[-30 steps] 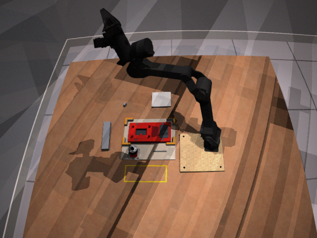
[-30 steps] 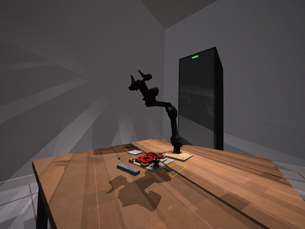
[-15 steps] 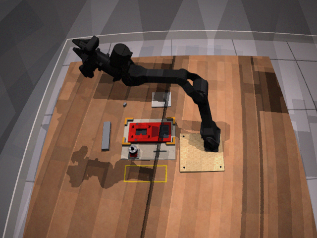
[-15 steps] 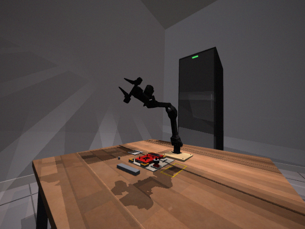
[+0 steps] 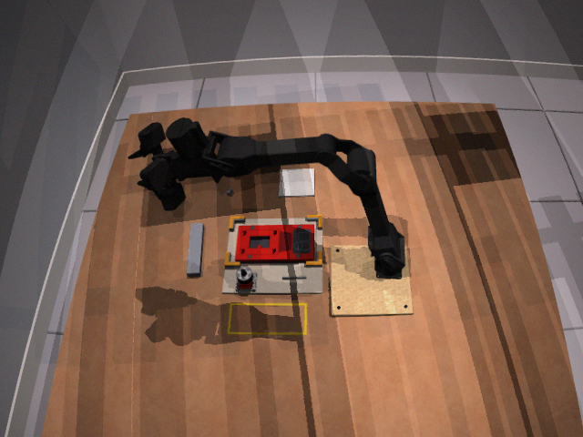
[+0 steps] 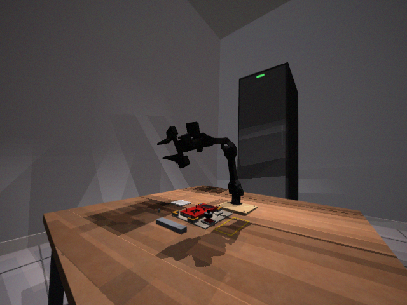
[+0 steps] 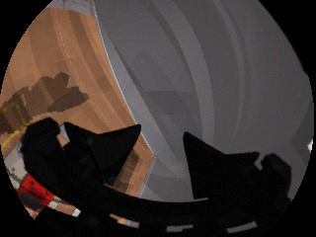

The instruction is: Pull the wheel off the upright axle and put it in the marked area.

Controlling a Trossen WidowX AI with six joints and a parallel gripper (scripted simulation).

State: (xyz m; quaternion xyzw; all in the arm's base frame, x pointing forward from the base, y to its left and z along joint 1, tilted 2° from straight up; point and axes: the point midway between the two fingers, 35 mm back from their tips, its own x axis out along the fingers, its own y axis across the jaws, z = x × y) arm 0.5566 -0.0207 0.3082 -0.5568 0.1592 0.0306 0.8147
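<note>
The wheel lies 22 cm behind my gripper tip, 8 cm to the left of it and 29 cm below it. The rest, counted from my gripper tip: grey bar 7 cm behind, 1 cm to the right, 32 cm below; then white plate 32 cm behind, 25 cm to the right, 33 cm below.
</note>
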